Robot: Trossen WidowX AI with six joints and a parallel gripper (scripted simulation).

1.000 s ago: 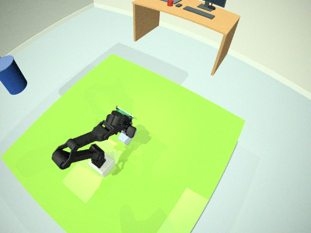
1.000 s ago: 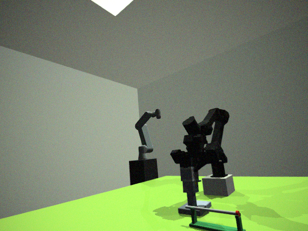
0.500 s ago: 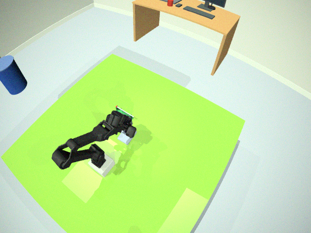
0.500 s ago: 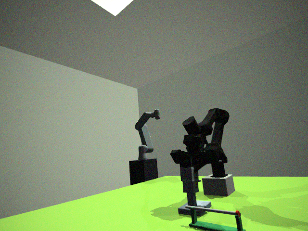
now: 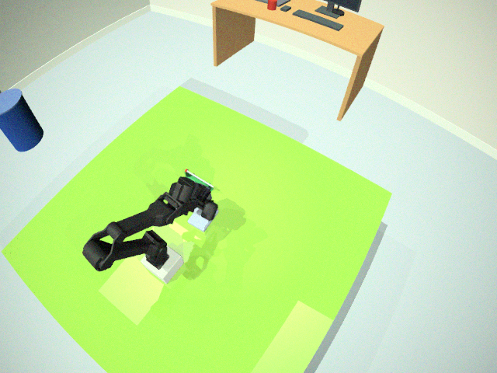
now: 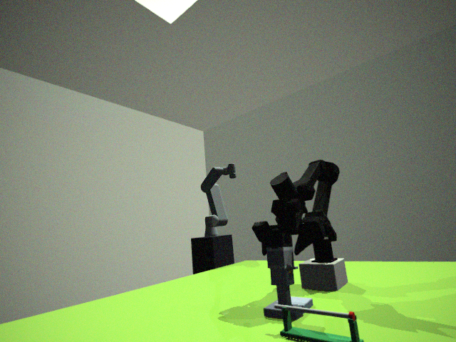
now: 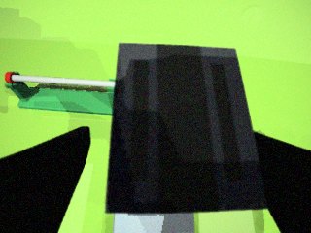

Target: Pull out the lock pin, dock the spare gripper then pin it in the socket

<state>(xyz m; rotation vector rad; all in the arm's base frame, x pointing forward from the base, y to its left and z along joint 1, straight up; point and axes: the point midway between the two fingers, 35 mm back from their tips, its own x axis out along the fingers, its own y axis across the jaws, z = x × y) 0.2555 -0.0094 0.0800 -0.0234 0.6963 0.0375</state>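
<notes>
Now: the spare gripper 1 cm behind my gripper tip and 1 cm below it. From my gripper tip the other things lie so: green rack (10 cm ahead, 12 cm to the left, 11 cm below); then mount (1 cm behind, 8 cm below).
</notes>
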